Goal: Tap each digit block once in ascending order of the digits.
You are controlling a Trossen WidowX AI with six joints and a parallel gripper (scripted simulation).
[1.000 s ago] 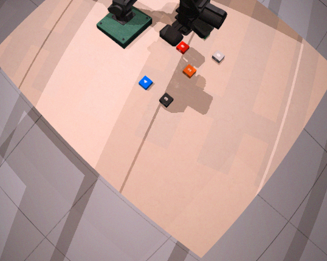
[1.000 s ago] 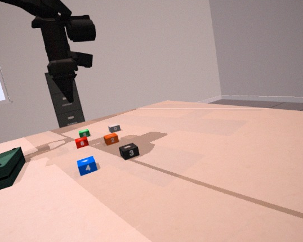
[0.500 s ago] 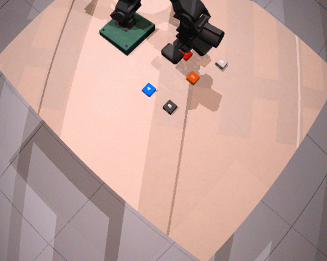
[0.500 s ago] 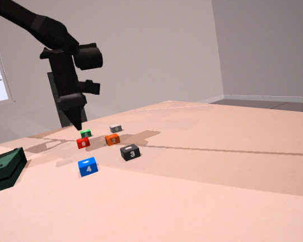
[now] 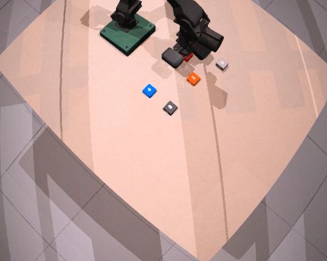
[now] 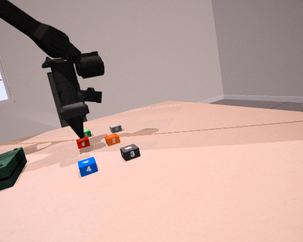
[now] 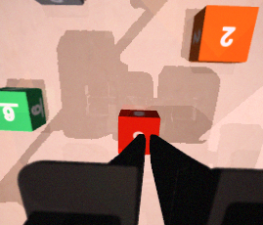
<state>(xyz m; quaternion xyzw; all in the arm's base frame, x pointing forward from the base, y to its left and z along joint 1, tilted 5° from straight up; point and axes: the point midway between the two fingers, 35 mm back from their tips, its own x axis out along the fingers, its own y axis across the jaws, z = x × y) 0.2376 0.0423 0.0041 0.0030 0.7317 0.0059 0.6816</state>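
Right now my gripper tip is 1 cm to the right of the red block and 1 cm above it. Round my gripper tip: grey block: 11 cm ahead, 7 cm to the left, 1 cm below; orange block: 7 cm ahead, 5 cm to the right, 1 cm below; green block: 1 cm ahead, 11 cm to the left, 1 cm below.
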